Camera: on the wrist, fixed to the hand. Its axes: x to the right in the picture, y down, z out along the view.
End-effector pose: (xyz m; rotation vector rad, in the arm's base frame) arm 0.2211 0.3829 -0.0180 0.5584 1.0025 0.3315
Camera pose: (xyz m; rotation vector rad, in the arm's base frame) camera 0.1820 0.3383 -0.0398 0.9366 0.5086 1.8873
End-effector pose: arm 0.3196 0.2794 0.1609 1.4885 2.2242 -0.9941
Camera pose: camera 0.2918 0.2697 0.2168 2.3653 0.6497 0.0258
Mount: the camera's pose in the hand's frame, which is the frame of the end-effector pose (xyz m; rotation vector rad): -0.0271 -0.0486 -0.0300 -0.3070 0.2073 1.5315
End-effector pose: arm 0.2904 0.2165 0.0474 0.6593 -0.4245 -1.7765
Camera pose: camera 0.2783 0.2581 0.0014 0.1328 -0.3297 -0.2875
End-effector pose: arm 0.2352 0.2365 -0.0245 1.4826 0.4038 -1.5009
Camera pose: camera 0.2095 0.2942 -0.0245 1.1325 -0.3656 -0.0542
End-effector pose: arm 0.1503 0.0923 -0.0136 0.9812 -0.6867 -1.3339
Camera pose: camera 0.1496 0.1265 -0.0668 0.1299 -0.7523 0.0386
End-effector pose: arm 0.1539 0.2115 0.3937 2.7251 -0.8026 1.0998
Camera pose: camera 0.1435 0.2732 0.4027 -1.2322 2.5521 -1.0073
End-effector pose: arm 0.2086 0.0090 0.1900 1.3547 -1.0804 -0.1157
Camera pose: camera 0.2384 0.0338 0.1401 0.0192 -1.5604 0.9190
